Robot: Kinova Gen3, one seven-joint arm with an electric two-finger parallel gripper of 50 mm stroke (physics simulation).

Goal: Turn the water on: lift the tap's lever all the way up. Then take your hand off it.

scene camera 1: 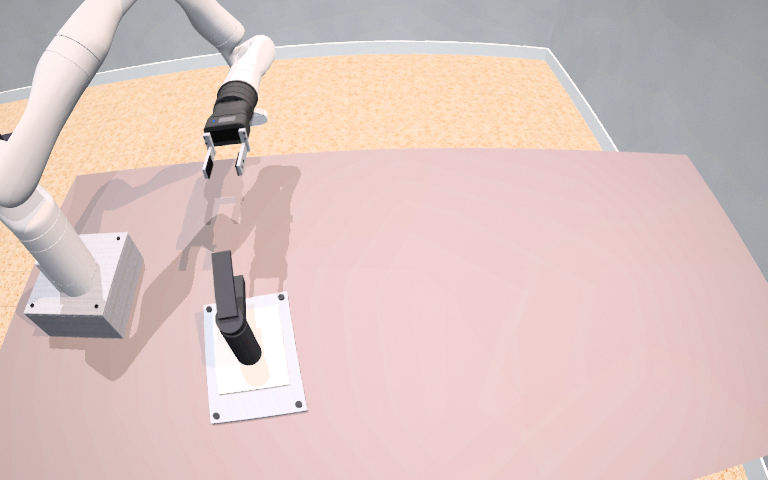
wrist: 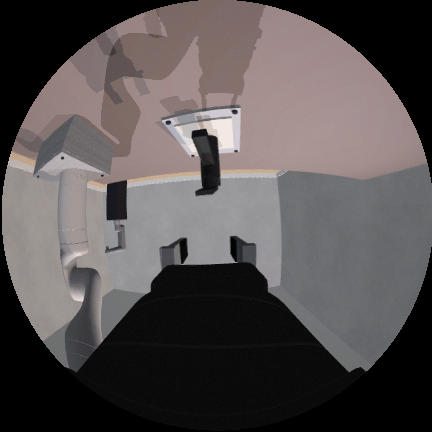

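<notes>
A black tap stands upright on a white plate. Its lever is a long flat dark bar on top of the tap, reaching toward the back of the table on the gripper's side. The wrist view shows it nearly end-on, so its exact tilt is hard to tell. The spout lies beneath the lever and is partly covered by it in the scene view. My gripper is open and empty, apart from the lever and beyond its free end, near the table's back edge.
The arm's grey base block stands on the table to the left of the tap. A dark box on a bracket shows in the wrist view. Grey walls stand beyond the floor.
</notes>
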